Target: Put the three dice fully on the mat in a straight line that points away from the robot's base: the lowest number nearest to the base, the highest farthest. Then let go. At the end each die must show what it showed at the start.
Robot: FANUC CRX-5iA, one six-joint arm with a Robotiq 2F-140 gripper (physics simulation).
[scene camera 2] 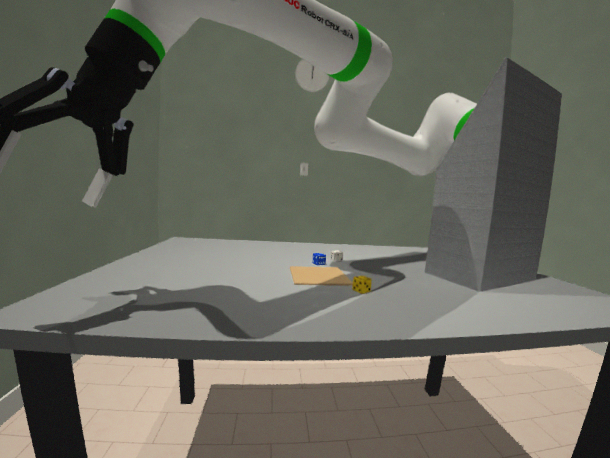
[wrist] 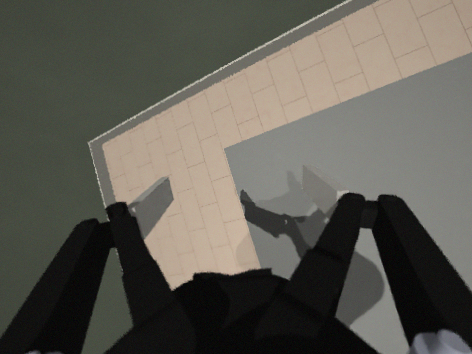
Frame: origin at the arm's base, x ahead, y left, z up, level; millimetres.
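Seen in the pictures: gripper, between the fingertips: (scene camera 2: 46, 192) (wrist: 235, 182); arm's base, origin of its link: (scene camera 2: 493, 139).
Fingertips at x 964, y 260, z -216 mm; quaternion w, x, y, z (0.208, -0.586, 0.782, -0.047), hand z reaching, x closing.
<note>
Offsets run from my fingertips to a thing's top centre. Level surfaces: height alone.
An orange mat {dx -467, dy -232, dz -183 mm} (scene camera 2: 319, 276) lies on the table. A blue die {dx -488, dy -351, dz -157 mm} (scene camera 2: 319, 259) stands behind the mat, off it. A white die {dx -556, dy -401, dz -157 mm} (scene camera 2: 337, 256) stands just right of the blue one, also behind the mat. A larger-looking yellow die {dx -546, dy -128, dz -157 mm} (scene camera 2: 362, 284) stands at the mat's front right corner, on the side toward the robot's base; whether it touches the mat is unclear. The numbers on the dice's top faces are too small to read. My gripper (scene camera 2: 45, 186) (wrist: 235, 182) is open and empty, high above the table's left end, far from the dice. The dice and mat do not show in the wrist view.
The grey table {dz -187 mm} (scene camera 2: 165, 265) (wrist: 400, 135) reaches past its left edge to tiled floor (wrist: 195, 145). A tall grey pedestal (scene camera 2: 517, 185) carries the arm at the right. The arm's shadow falls across the table and part of the mat.
</note>
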